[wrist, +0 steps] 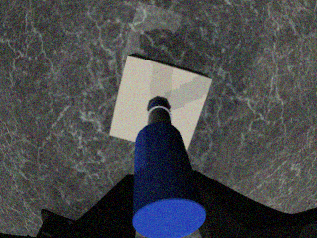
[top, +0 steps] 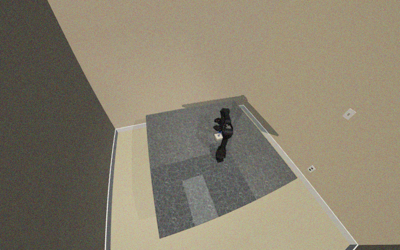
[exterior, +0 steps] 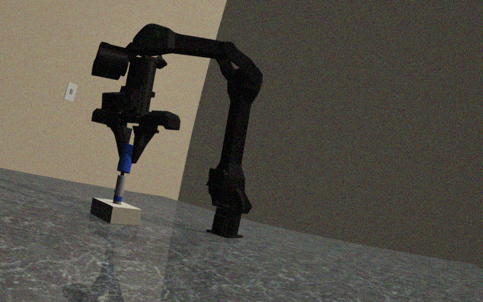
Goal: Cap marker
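Right now my gripper tip is 100 mm above the pale holder block and 10 mm short of it. Also, from my gripper tip: blue cap: 10 mm ahead, 10 mm above.
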